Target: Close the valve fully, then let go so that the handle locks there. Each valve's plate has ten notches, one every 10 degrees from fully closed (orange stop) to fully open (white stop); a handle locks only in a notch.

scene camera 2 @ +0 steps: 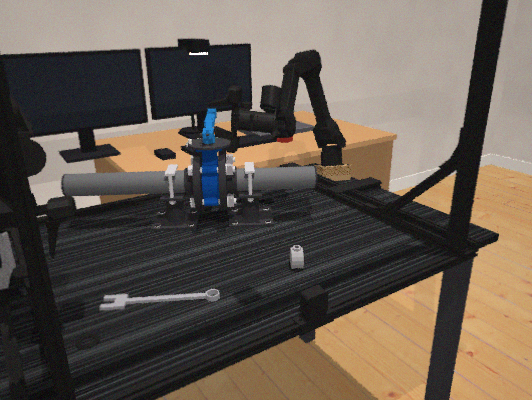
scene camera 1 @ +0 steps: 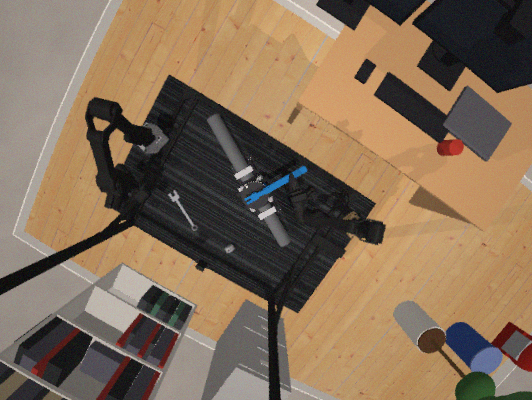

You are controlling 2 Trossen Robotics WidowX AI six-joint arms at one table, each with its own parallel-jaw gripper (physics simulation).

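Frame: origin at the left arm's base, x ahead, y left, z up, level; millimetres.
Where they show: left gripper, fingertip midpoint: (scene camera 1: 139,184); right gripper, fingertip midpoint: (scene camera 2: 205,116) (scene camera 1: 289,172); left arm's base at its link origin: (scene camera 1: 146,137); right arm's base at its link origin: (scene camera 2: 332,165).
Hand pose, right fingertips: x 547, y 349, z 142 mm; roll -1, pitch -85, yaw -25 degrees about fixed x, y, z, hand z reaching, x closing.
Observation:
Things, the pixels of their top centre, and the offset from my right fingertips. "*": a spot on its surface instead.
- dark round notched plate at a spot on its surface: (scene camera 2: 220,145) * 205 mm right, 3 mm back, 35 mm down
- grey pipe at its top centre: (scene camera 2: 125,172) (scene camera 1: 229,148) 110 mm right, 241 mm back, 110 mm down
- light grey wrench at its top centre: (scene camera 2: 161,295) (scene camera 1: 183,211) 517 mm right, 205 mm back, 244 mm down
- small white block at its top centre: (scene camera 2: 296,246) (scene camera 1: 228,250) 483 mm right, 97 mm ahead, 205 mm down
The valve (scene camera 1: 256,195) (scene camera 2: 210,180) has a blue body on a grey pipe and a dark round notched plate (scene camera 2: 220,145) on top. Its long blue handle (scene camera 1: 280,185) (scene camera 2: 209,125) lies about square across the pipe in scene camera 1. The orange and white stops cannot be made out, nor which notch the handle is at. My right gripper (scene camera 1: 290,179) is open at the outer part of the handle, with nothing held; whether its fingers touch the handle is unclear. My left gripper (scene camera 1: 159,140) is open and empty over the table's left end, partly behind a post in scene camera 2.
The grey pipe (scene camera 1: 226,140) (scene camera 2: 125,183) runs through the valve on white-clamped supports. A light grey wrench (scene camera 1: 184,211) (scene camera 2: 165,298) and a small white block (scene camera 1: 229,248) (scene camera 2: 296,258) lie on the black table. Dark frame posts (scene camera 2: 459,125) rise at the table's edges.

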